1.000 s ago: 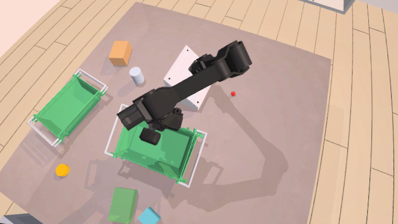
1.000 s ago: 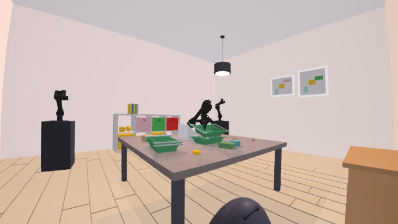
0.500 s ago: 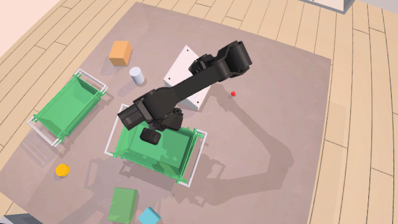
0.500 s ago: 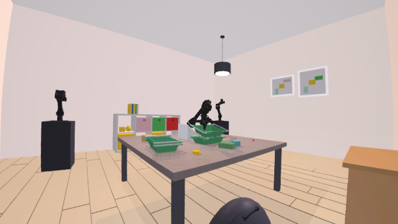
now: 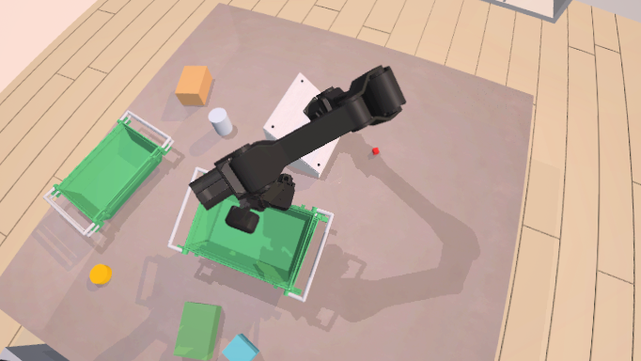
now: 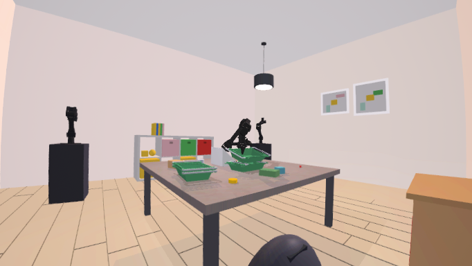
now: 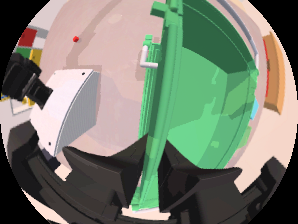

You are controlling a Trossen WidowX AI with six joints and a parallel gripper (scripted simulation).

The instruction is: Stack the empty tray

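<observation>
The green tray is 8 cm ahead of my gripper tip, 1 cm to the left of it and 1 cm above it. The rest, counted from my gripper tip: grey cylinder: 30 cm to the right, 17 cm behind, 8 cm below; blue cube: 31 cm ahead, 12 cm to the left, 10 cm below; green block: 33 cm ahead, 10 cm below.
</observation>
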